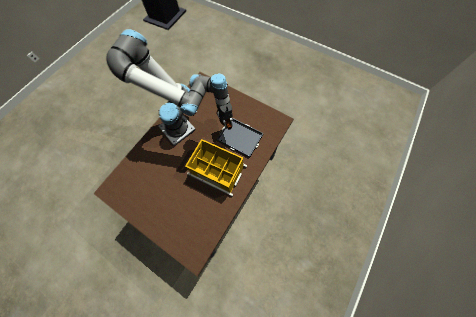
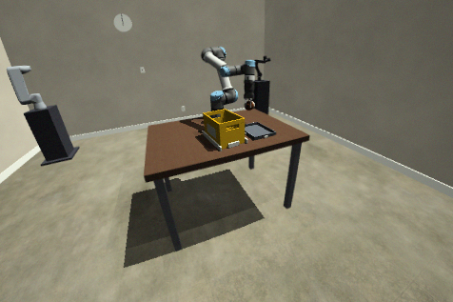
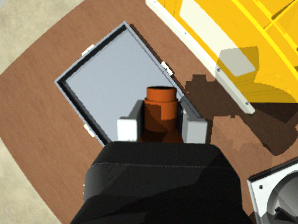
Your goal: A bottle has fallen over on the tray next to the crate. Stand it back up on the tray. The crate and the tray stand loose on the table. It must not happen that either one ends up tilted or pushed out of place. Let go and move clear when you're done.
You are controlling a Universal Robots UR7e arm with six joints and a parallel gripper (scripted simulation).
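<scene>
The brown bottle is 4 cm behind my hand, 3 cm to the left of it and 2 cm below it. Also, from my hand: yellow crate: 23 cm to the right, 12 cm below, 4 cm ahead; tray: 19 cm below, 5 cm ahead, 4 cm to the left.
</scene>
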